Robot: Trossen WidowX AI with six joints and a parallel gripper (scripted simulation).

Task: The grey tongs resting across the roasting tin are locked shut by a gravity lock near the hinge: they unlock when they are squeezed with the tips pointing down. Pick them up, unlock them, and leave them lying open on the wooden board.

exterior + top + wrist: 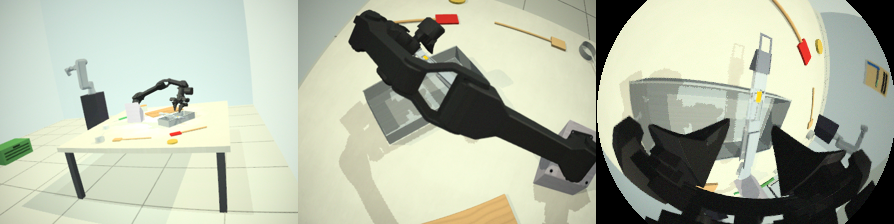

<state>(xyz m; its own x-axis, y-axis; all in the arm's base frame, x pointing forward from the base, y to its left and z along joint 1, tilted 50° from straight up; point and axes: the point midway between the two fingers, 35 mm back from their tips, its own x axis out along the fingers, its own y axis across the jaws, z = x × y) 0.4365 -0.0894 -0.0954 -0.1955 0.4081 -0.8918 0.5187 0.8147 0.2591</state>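
My gripper tip is now 1 cm short of the yellow lock piece, 4 cm to the left of it and 3 cm above it. Also, from my gripper tip: red spatula 9 cm ahead, 27 cm to the right, 9 cm below; grey roasting tin 2 cm behind, 4 cm to the left, 7 cm below; yellow disc 3 cm ahead, 45 cm to the right, 9 cm below.
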